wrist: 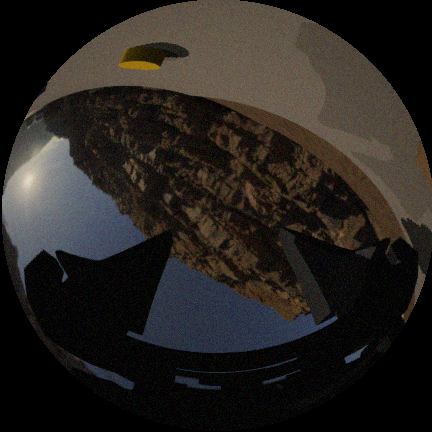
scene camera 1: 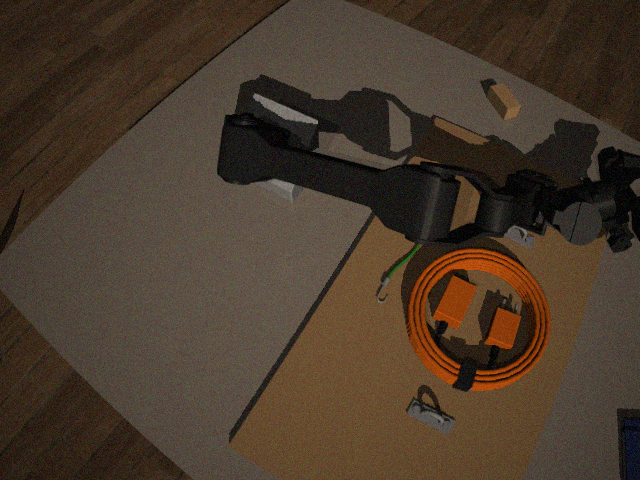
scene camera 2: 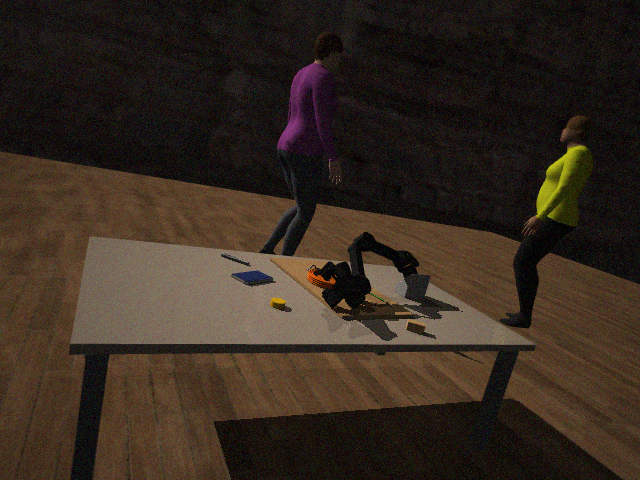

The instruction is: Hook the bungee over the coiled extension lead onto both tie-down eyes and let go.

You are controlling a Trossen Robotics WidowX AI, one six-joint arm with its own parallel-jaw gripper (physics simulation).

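Places are measured from the arm's base along level axes (x up, y left, z back), in metres.
Pixels of known places: gripper, fingertip midpoint: [wrist: 226,234] [scene camera 2: 335,280]; arm's base, link origin: [scene camera 1: 267,145] [scene camera 2: 412,281].
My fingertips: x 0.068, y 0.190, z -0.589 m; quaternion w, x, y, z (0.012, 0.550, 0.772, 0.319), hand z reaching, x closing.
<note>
For each thing: its top centre in the pictures, then the offset to it from my fingertips. Level surfaces: height alone.
- green bungee, top centre: [scene camera 1: 417,221] dz +0.342, dx -0.113, dy -0.184 m
- wooden board, surface height: dx -0.120 m
- orange coiled extension lead, top centre: [scene camera 1: 482,313] [scene camera 2: 331,275] dz +0.209, dx -0.089, dy -0.289 m
- tie-down eye, top centre: [scene camera 1: 435,413] dz +0.214, dx -0.092, dy -0.436 m
- wooden block, top centre: [scene camera 1: 505,95] [scene camera 2: 416,322] dz +0.295, dx -0.102, dy +0.134 m
- yellow disc, top centre: [wrist: 138,65] [scene camera 2: 278,300] dz -0.140, dx -0.113, dy -0.098 m
- blue book, top centre: [scene camera 2: 253,275] dz -0.118, dx -0.120, dy -0.351 m
- dark pen, top centre: [scene camera 2: 235,257] dz -0.100, dx -0.120, dy -0.570 m
- table, surface height: dx -0.132 m
The green bungee [scene camera 1: 403,261] [scene camera 2: 379,297] lies on the wooden board [scene camera 1: 336,372] [scene camera 2: 290,269]; its near metal hook [scene camera 1: 382,294] is free, and its other end is hidden under the arm in scene camera 1. The orange coiled extension lead [scene camera 1: 540,320] [scene camera 2: 316,279] lies on the board. One tie-down eye [scene camera 1: 431,414] is beyond the coil's lower side, with no hook on it; the other eye [scene camera 1: 521,236] is by the arm, partly hidden. My gripper [wrist: 226,234] is open, with nothing between its fingers. It is raised past the coil's upper right side, away from the bungee, and partly cut off in scene camera 1.
A wooden block [scene camera 1: 504,100] [scene camera 2: 415,326] lies beyond the arm. A yellow disc [scene camera 2: 278,303] [wrist: 141,64], a blue book [scene camera 2: 252,277] [scene camera 1: 631,444] and a dark pen [scene camera 2: 235,259] are on the table [scene camera 2: 170,310]. Two people stand behind the table.
</note>
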